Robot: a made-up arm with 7 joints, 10 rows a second.
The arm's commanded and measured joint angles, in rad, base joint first. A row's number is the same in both.
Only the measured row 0 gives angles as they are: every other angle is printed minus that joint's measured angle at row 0.
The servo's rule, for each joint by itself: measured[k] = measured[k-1] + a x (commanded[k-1-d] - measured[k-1]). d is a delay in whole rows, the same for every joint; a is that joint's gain. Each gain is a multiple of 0.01, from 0.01 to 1. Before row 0 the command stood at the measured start. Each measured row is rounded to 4 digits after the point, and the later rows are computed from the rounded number. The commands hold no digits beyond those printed.
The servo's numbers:
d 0
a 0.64 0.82 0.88 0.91 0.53 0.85 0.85
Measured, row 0:
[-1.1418 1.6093 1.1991 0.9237 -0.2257 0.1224 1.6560]
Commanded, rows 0 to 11:
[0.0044 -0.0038 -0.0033 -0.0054 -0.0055 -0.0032 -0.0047]
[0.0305 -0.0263 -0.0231 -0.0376 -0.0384 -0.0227 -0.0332]
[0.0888 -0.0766 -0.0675 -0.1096 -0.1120 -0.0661 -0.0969]
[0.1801 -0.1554 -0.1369 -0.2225 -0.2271 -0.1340 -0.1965]
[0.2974 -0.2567 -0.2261 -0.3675 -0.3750 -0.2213 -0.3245]
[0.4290 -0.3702 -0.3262 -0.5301 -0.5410 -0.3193 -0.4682]
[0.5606 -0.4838 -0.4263 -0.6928 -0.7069 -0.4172 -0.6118]
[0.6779 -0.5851 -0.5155 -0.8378 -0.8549 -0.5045 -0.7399]
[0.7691 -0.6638 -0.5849 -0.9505 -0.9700 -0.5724 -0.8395]
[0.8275 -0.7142 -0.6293 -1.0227 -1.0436 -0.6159 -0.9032]
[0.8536 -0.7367 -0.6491 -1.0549 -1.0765 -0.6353 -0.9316]
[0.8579 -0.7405 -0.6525 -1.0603 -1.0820 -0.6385 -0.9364]
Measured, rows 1 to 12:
[0.0028 -0.0031 -0.0029 -0.0049 -0.0029 -0.0027 -0.0040]
[0.0205 -0.0221 -0.0207 -0.0347 -0.0217 -0.0197 -0.0288]
[0.0642 -0.0668 -0.0619 -0.1029 -0.0696 -0.0591 -0.0867]
[0.1384 -0.1395 -0.1279 -0.2117 -0.1531 -0.1228 -0.1800]
[0.2402 -0.2356 -0.2143 -0.3535 -0.2707 -0.2065 -0.3028]
[0.3610 -0.3460 -0.3128 -0.5142 -0.4140 -0.3024 -0.4434]
[0.4887 -0.4590 -0.4127 -0.6767 -0.5692 -0.4000 -0.5865]
[0.6098 -0.5624 -0.5032 -0.8233 -0.7206 -0.4888 -0.7169]
[0.7118 -0.6455 -0.5751 -0.9391 -0.8528 -0.5599 -0.8211]
[0.7858 -0.7018 -0.6228 -1.0152 -0.9539 -0.6075 -0.8909]
[0.8292 -0.7304 -0.6459 -1.0513 -1.0189 -0.6311 -0.9255]
[0.8476 -0.7387 -0.6517 -1.0595 -1.0523 -0.6374 -0.9348]

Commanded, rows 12 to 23:
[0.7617 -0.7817 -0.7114 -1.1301 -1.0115 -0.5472 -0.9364]
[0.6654 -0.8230 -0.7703 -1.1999 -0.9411 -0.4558 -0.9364]
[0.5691 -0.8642 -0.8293 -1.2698 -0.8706 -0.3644 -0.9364]
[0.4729 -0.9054 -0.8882 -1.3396 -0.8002 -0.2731 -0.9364]
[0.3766 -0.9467 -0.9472 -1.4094 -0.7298 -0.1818 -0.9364]
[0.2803 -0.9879 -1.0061 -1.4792 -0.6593 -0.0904 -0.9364]
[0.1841 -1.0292 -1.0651 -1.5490 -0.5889 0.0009 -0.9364]
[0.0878 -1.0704 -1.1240 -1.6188 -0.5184 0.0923 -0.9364]
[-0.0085 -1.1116 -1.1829 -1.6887 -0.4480 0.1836 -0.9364]
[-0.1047 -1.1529 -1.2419 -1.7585 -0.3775 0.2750 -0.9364]
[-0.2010 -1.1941 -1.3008 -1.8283 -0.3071 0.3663 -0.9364]
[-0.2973 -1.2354 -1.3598 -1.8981 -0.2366 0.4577 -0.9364]
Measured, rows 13 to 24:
[0.7926 -0.7740 -0.7042 -1.1237 -1.0307 -0.5607 -0.9362]
[0.7112 -0.8142 -0.7624 -1.1930 -0.9832 -0.4715 -0.9364]
[0.6203 -0.8552 -0.8213 -1.2629 -0.9235 -0.3805 -0.9364]
[0.5260 -0.8964 -0.8802 -1.3327 -0.8582 -0.2892 -0.9364]
[0.4304 -0.9376 -0.9392 -1.4025 -0.7901 -0.1979 -0.9364]
[0.3343 -0.9788 -0.9981 -1.4723 -0.7208 -0.1065 -0.9364]
[0.2382 -1.0201 -1.0571 -1.5421 -0.6509 -0.0152 -0.9364]
[0.1419 -1.0613 -1.1160 -1.6119 -0.5807 0.0762 -0.9364]
[0.0456 -1.1025 -1.1749 -1.6818 -0.5104 0.1675 -0.9364]
[-0.0506 -1.1438 -1.2339 -1.7516 -0.4400 0.2589 -0.9364]
[-0.1469 -1.1850 -1.2928 -1.8214 -0.3696 0.3502 -0.9364]
[-0.2432 -1.2263 -1.3518 -1.8912 -0.2991 0.4416 -0.9364]

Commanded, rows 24 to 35:
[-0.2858 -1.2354 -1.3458 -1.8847 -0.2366 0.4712 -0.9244]
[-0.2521 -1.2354 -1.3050 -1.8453 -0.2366 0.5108 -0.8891]
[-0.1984 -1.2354 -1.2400 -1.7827 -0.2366 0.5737 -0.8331]
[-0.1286 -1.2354 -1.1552 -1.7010 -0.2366 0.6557 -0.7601]
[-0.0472 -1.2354 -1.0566 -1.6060 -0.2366 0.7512 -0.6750]
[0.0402 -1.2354 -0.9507 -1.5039 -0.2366 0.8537 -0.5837]
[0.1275 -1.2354 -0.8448 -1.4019 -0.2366 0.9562 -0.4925]
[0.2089 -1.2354 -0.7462 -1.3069 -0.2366 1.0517 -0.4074]
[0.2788 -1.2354 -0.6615 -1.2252 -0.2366 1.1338 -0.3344]
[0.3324 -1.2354 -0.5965 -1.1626 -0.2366 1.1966 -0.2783]
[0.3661 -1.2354 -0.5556 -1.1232 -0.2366 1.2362 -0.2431]
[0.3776 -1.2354 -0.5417 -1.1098 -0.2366 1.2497 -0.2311]
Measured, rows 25 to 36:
[-0.2705 -1.2338 -1.3465 -1.8853 -0.2660 0.4668 -0.9262]
[-0.2587 -1.2351 -1.3100 -1.8489 -0.2504 0.5042 -0.8947]
[-0.2201 -1.2353 -1.2484 -1.7887 -0.2431 0.5633 -0.8423]
[-0.1615 -1.2354 -1.1664 -1.7089 -0.2397 0.6418 -0.7724]
[-0.0883 -1.2354 -1.0698 -1.6153 -0.2381 0.7348 -0.6896]
[-0.0061 -1.2354 -0.9650 -1.5139 -0.2373 0.8359 -0.5996]
[0.0794 -1.2354 -0.8592 -1.4120 -0.2369 0.9382 -0.5086]
[0.1623 -1.2354 -0.7598 -1.3164 -0.2367 1.0347 -0.4226]
[0.2369 -1.2354 -0.6733 -1.2334 -0.2366 1.1189 -0.3476]
[0.2980 -1.2354 -0.6057 -1.1690 -0.2366 1.1849 -0.2887]
[0.3416 -1.2354 -0.5616 -1.1273 -0.2366 1.2285 -0.2499]
[0.3646 -1.2354 -0.5441 -1.1114 -0.2366 1.2465 -0.2339]

